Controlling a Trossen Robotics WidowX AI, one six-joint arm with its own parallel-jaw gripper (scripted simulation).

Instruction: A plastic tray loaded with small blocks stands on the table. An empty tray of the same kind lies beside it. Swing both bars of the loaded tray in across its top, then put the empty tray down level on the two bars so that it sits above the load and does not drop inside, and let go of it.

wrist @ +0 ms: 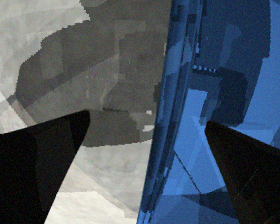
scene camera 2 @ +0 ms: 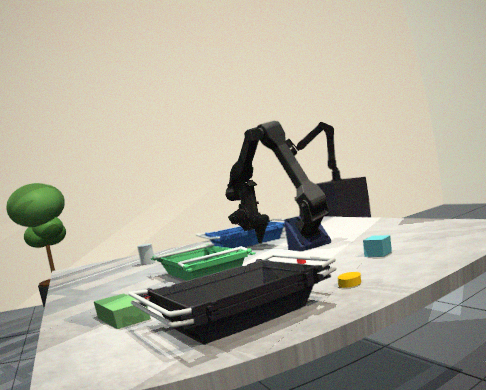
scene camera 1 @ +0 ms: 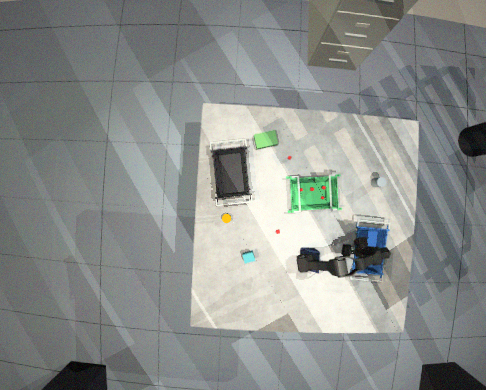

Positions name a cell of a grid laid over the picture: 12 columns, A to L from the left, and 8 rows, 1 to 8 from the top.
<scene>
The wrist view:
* my gripper: G5
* blue tray: J3
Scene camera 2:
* my gripper: G5
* blue tray: F5
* green block: C7
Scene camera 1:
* blue tray: J5
</scene>
